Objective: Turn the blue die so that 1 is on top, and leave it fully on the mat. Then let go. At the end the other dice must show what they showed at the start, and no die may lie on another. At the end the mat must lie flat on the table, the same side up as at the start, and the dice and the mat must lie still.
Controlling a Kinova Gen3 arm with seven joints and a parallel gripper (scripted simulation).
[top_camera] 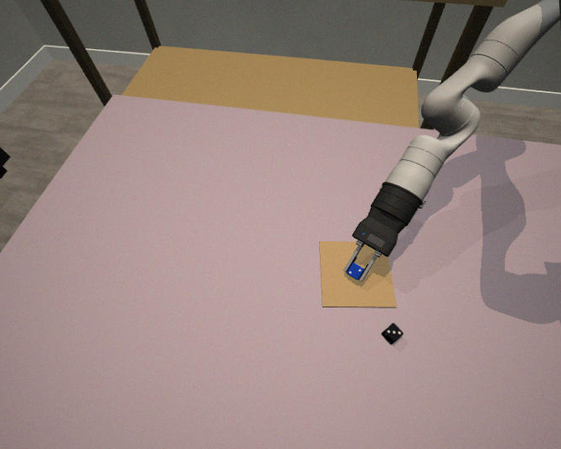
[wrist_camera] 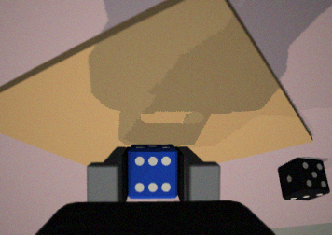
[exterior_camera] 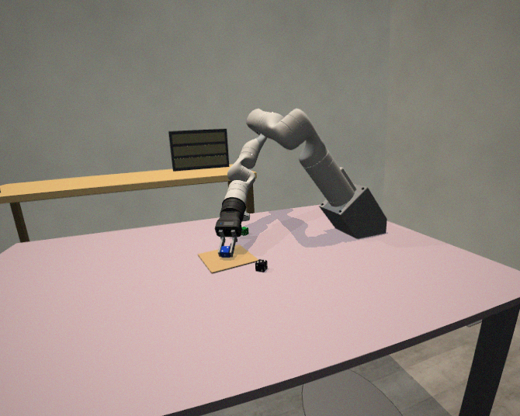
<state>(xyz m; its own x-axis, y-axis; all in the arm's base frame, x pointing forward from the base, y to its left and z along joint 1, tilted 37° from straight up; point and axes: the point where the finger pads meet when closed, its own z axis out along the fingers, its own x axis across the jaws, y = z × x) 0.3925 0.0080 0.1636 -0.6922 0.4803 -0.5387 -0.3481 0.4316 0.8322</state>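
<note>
The blue die is 1 cm to the left of my hand. From my hand the other things lie so: tan mat (2 cm below); black die (6 cm behind, 11 cm to the left, 1 cm below); green die (11 cm behind, 17 cm to the right, 1 cm below).
</note>
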